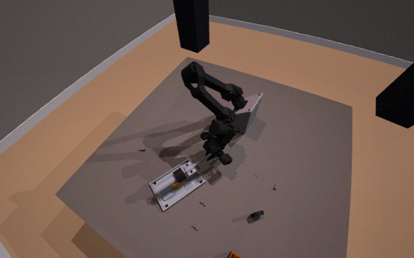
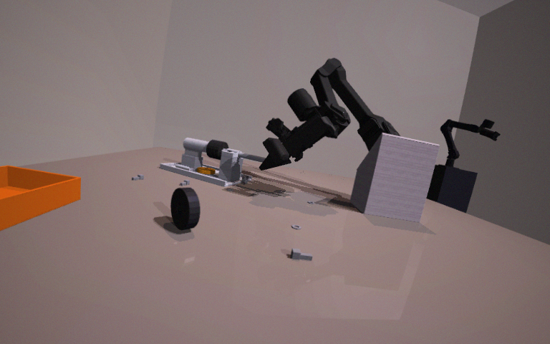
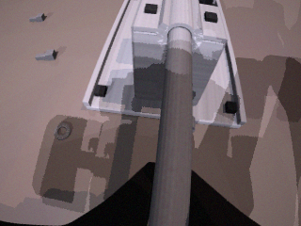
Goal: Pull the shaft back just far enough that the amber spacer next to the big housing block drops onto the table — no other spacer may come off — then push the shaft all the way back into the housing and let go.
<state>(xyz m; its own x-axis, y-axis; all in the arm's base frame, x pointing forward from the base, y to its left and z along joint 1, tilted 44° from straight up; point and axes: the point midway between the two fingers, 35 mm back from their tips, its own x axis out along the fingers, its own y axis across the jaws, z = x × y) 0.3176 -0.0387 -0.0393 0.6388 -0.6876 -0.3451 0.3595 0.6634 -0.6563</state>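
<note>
The thin grey shaft lies 60 mm ahead of my gripper tip, 20 mm to the right of it and 30 mm above it. Round my gripper tip: orange tray 310 mm ahead, 390 mm to the left, 40 mm below; amber spacer 160 mm ahead, 60 mm to the right, 40 mm below.
</note>
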